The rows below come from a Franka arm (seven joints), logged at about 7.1 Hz.
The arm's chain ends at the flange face. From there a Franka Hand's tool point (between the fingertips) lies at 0.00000 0.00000 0.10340 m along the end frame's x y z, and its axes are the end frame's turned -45 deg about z.
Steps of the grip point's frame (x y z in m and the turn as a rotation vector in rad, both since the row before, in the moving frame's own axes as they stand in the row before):
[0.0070 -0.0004 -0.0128 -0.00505 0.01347 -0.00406]
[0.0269 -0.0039 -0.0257 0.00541 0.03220 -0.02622]
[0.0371 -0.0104 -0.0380 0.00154 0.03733 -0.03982]
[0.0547 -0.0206 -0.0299 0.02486 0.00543 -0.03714]
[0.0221 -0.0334 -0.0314 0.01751 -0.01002 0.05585]
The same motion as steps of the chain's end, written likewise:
[0.0033 -0.0046 -0.0128 0.00595 0.01310 -0.00406]
[0.0143 -0.0190 -0.0256 0.02659 0.01894 -0.02622]
[0.0163 -0.0307 -0.0379 0.02749 0.02531 -0.03982]
[0.0256 -0.0511 -0.0299 0.02142 -0.01374 -0.03714]
[-0.0060 -0.0386 -0.0314 0.00530 -0.01947 0.05585]

